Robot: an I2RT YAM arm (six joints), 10 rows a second.
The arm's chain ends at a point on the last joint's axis. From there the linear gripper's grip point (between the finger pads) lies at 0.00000 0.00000 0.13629 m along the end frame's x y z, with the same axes.
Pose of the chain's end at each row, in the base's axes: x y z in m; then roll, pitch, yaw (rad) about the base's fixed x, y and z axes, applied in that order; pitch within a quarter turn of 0, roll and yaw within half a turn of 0:
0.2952 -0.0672 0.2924 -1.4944 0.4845 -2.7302
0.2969 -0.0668 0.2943 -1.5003 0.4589 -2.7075
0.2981 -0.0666 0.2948 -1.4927 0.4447 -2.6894
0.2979 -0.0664 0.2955 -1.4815 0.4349 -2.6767
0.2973 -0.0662 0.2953 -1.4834 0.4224 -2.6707
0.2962 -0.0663 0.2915 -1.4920 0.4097 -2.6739
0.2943 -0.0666 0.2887 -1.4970 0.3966 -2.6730
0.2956 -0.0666 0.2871 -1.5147 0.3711 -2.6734
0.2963 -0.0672 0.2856 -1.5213 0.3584 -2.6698
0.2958 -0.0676 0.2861 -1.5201 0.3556 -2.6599
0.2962 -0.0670 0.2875 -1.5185 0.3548 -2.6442
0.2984 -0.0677 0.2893 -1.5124 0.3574 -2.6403
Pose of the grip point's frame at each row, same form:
0.3451 -0.1937 0.3016 -1.4944 0.4845 -2.7302
0.3502 -0.1919 0.3029 -1.5003 0.4589 -2.7075
0.3534 -0.1908 0.3044 -1.4927 0.4447 -2.6894
0.3542 -0.1900 0.3065 -1.4815 0.4349 -2.6767
0.3546 -0.1894 0.3062 -1.4834 0.4224 -2.6707
0.3536 -0.1895 0.3013 -1.4920 0.4097 -2.6739
0.3522 -0.1896 0.2980 -1.4970 0.3966 -2.6730
0.3545 -0.1893 0.2942 -1.5147 0.3711 -2.6734
0.3561 -0.1895 0.2919 -1.5213 0.3584 -2.6698
0.3567 -0.1893 0.2926 -1.5201 0.3556 -2.6599
0.3590 -0.1878 0.2942 -1.5185 0.3548 -2.6442
0.3613 -0.1884 0.2968 -1.5124 0.3574 -2.6403

